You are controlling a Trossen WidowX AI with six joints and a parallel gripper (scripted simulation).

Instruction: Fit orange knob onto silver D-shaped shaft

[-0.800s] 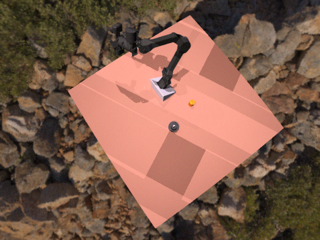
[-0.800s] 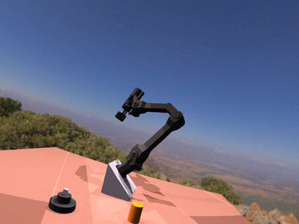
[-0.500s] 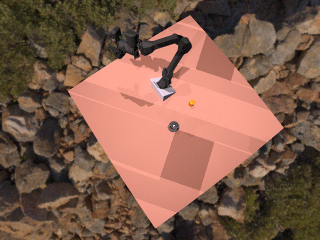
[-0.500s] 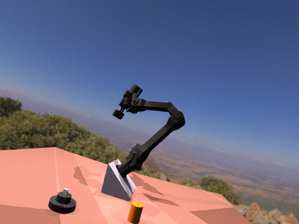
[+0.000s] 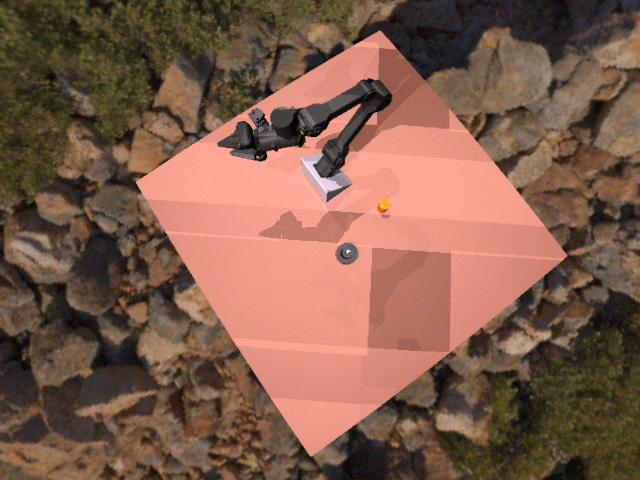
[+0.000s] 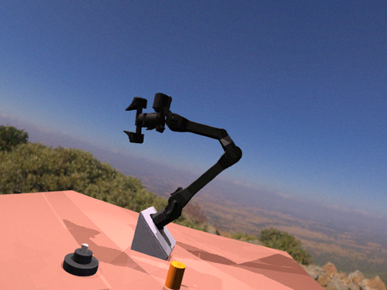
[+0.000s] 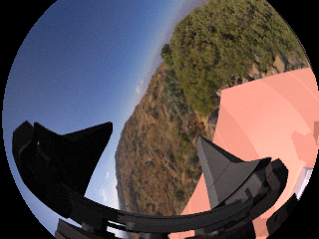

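Right now my gripper tip is 42 cm to the right of the orange knob, 40 cm above it and 29 cm short of it. The rest, counted from my gripper tip: round black pedestal (41 cm below, 39 cm ahead, 21 cm to the left).
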